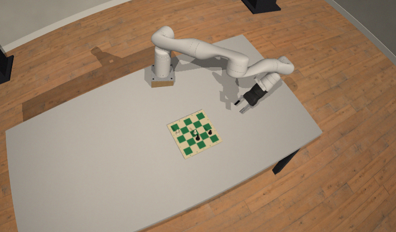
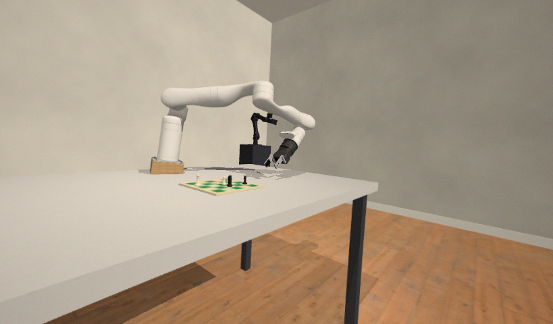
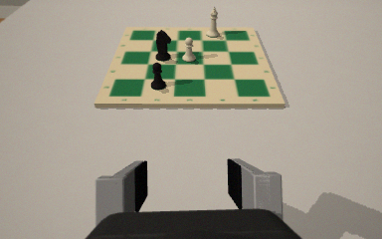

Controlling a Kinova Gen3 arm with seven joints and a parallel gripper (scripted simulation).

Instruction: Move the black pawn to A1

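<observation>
The black pawn is 60 mm ahead of my hand, 190 mm to the right of it and 50 mm below it. The rest, counted from my hand: chessboard (40 mm ahead, 270 mm to the right, 70 mm below); black knight (70 mm ahead, 260 mm to the right, 50 mm below); white pawn (40 mm ahead, 270 mm to the right, 50 mm below).
</observation>
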